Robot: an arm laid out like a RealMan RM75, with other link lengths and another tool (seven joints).
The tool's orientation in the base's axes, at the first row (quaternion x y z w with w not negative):
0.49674, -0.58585, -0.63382, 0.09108
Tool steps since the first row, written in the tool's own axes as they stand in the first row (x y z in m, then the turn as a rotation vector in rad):
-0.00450, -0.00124, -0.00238, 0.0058, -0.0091, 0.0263
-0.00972, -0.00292, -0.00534, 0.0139, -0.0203, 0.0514
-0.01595, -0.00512, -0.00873, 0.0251, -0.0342, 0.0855
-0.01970, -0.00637, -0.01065, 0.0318, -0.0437, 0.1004
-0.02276, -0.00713, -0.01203, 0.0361, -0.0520, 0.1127
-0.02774, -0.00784, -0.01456, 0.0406, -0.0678, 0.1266
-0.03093, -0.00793, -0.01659, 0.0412, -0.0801, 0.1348
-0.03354, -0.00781, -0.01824, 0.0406, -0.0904, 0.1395
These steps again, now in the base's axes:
0.00454, 0.00195, 0.00175, -0.0180, 0.0158, -0.0153
0.01006, 0.00416, 0.00361, -0.0352, 0.0299, -0.0334
0.01663, 0.00695, 0.00565, -0.0593, 0.0484, -0.0570
0.02047, 0.00869, 0.00691, -0.0691, 0.0563, -0.0711
0.02334, 0.01015, 0.00813, -0.0764, 0.0638, -0.0825
0.02797, 0.01218, 0.01060, -0.0815, 0.0744, -0.1005
0.03107, 0.01311, 0.01255, -0.0821, 0.0830, -0.1125
0.03351, 0.01382, 0.01432, -0.0804, 0.0895, -0.1217

